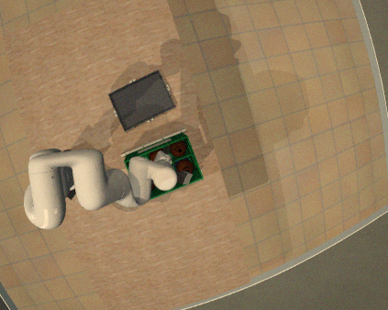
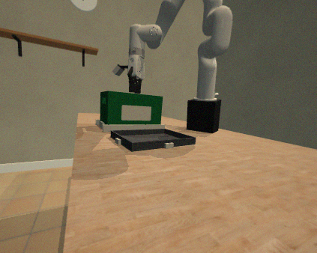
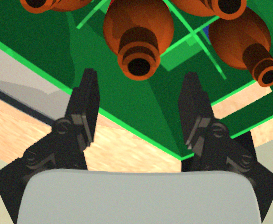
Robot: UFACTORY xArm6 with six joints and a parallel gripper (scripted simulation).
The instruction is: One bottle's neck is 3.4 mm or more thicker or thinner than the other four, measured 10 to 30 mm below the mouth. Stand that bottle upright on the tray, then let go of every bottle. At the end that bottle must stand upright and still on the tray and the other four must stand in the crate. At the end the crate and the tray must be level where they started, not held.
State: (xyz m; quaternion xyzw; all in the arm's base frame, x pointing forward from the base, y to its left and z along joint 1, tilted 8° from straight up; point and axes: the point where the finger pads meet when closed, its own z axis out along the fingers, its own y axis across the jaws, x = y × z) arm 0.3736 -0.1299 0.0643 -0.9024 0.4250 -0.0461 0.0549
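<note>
Now: the brown bottle 110 mm below my hand. From my hand the other things lie so: tray 250 mm to the left, 190 mm below, 40 mm ahead; green crate 120 mm below, 40 mm to the right.
</note>
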